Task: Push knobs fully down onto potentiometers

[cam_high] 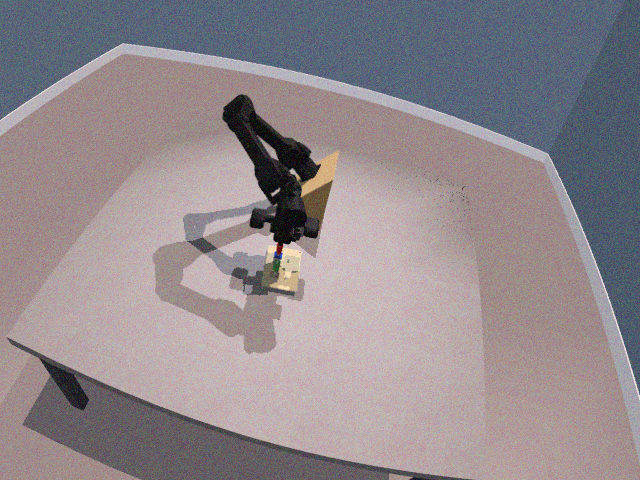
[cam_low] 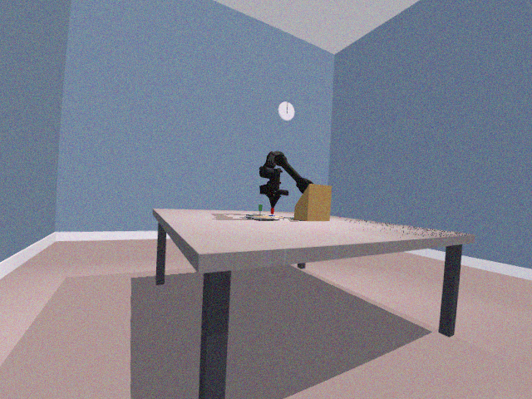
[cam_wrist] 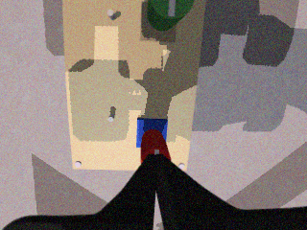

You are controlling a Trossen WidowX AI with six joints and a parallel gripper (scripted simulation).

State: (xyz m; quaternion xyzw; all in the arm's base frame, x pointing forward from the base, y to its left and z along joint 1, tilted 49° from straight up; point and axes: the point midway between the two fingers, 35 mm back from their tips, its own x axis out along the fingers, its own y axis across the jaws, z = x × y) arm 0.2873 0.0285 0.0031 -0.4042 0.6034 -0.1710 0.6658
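Now: the red knob 10 mm below my gripper tip. Also, from my gripper tip: green knob 80 mm ahead, 20 mm to the left.
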